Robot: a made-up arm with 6 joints. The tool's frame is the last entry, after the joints. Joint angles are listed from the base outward. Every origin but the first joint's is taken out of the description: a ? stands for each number. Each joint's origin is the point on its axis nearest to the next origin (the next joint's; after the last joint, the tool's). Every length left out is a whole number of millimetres.
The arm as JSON. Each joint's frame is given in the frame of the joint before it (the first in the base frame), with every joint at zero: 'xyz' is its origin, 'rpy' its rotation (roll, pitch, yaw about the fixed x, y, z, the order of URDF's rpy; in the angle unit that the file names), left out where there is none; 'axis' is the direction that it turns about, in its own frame. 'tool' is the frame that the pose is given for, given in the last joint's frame.
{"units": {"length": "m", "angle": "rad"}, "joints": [
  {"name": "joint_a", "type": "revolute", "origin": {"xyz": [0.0, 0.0, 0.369]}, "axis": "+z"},
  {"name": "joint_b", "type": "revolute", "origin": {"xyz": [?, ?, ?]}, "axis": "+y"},
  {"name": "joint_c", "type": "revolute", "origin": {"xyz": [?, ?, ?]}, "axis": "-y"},
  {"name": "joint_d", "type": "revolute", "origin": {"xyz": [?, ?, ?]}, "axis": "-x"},
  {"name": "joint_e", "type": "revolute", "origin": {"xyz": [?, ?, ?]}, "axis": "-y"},
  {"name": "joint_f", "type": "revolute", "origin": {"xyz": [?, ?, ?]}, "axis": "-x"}
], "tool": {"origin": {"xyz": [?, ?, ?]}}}
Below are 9 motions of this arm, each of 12 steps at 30 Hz.
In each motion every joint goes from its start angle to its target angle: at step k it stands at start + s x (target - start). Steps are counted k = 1, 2, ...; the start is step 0. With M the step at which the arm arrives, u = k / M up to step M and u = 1 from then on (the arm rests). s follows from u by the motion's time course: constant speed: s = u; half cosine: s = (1 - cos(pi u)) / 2; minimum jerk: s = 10 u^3 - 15 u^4 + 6 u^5.
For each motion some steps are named. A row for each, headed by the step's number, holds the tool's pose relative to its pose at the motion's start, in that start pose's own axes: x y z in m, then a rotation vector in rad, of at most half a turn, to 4 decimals.
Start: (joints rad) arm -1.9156 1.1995 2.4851 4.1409 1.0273 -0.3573
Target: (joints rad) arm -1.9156 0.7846 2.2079 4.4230 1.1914 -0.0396
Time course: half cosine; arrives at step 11
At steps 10, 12:
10: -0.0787 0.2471 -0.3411 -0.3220 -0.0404 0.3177
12: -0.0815 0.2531 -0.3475 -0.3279 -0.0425 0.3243

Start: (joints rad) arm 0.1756 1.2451 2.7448 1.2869 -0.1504 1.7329
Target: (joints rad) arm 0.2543 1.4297 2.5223 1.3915 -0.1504 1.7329
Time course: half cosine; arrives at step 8
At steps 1, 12:
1: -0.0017 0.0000 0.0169 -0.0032 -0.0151 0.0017
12: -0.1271 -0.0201 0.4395 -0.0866 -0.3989 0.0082

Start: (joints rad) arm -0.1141 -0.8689 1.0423 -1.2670 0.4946 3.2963
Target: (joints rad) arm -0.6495 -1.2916 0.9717 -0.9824 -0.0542 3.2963
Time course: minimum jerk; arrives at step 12
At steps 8, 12:
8: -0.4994 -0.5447 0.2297 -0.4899 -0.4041 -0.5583
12: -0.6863 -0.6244 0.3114 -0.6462 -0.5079 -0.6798

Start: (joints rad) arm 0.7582 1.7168 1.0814 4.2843 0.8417 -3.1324
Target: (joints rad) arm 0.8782 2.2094 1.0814 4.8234 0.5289 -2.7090
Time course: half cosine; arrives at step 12
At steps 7, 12:
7: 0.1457 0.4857 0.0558 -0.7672 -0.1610 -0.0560
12: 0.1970 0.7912 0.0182 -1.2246 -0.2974 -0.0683

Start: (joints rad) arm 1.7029 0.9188 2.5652 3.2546 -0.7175 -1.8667
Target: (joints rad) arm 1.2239 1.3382 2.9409 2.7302 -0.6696 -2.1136
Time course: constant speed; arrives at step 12
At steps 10, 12:
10: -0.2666 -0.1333 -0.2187 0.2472 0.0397 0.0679
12: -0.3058 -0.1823 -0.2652 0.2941 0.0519 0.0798

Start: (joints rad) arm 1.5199 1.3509 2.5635 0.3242 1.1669 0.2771
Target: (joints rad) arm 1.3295 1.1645 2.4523 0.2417 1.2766 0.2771
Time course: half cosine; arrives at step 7
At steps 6, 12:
6: 0.1228 -0.1760 -0.0677 -0.1027 -0.1673 0.0167
12: 0.1301 -0.1846 -0.0697 -0.1075 -0.1764 0.0180

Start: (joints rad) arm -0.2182 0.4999 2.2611 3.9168 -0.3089 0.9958
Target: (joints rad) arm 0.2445 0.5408 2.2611 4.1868 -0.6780 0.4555
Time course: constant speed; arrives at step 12
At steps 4, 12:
4: -0.0021 0.0080 -0.0355 0.2341 0.0332 0.0926
12: -0.0031 0.0428 -0.1121 0.6930 0.1457 0.2693

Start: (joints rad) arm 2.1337 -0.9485 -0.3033 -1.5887 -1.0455 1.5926
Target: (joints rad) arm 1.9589 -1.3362 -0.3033 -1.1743 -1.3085 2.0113
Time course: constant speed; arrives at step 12
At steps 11, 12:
11: -0.1362 0.3605 0.0532 -0.8810 0.3078 0.1334
12: -0.1457 0.3939 0.0498 -0.9543 0.3438 0.1477

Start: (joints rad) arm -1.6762 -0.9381 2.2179 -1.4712 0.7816 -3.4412
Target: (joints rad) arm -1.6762 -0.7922 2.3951 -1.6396 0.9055 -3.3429
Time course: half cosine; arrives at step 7
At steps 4, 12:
4: -0.0403 0.0382 -0.0611 0.0242 0.0904 0.0395
12: -0.0687 0.0610 -0.1008 0.0374 0.1461 0.0709

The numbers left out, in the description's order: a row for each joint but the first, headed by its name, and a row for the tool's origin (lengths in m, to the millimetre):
joint_b: 0.133 0.0 0.0
joint_c: 0.0 0.0 0.824
joint_d: 0.745 0.0 0.227
joint_e: 0.0 0.0 0.0
joint_f: 0.189 0.0 0.0
tool: 0.0 0.0 0.0

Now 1 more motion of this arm.
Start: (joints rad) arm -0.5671 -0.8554 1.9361 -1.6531 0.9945 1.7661
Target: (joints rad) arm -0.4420 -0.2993 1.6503 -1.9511 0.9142 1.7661
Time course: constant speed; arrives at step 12
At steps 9, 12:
9: -0.0221 -0.1124 -0.8968 -0.3415 0.5869 -0.0245
12: -0.1181 -0.2243 -1.1686 -0.4397 0.7901 -0.0571

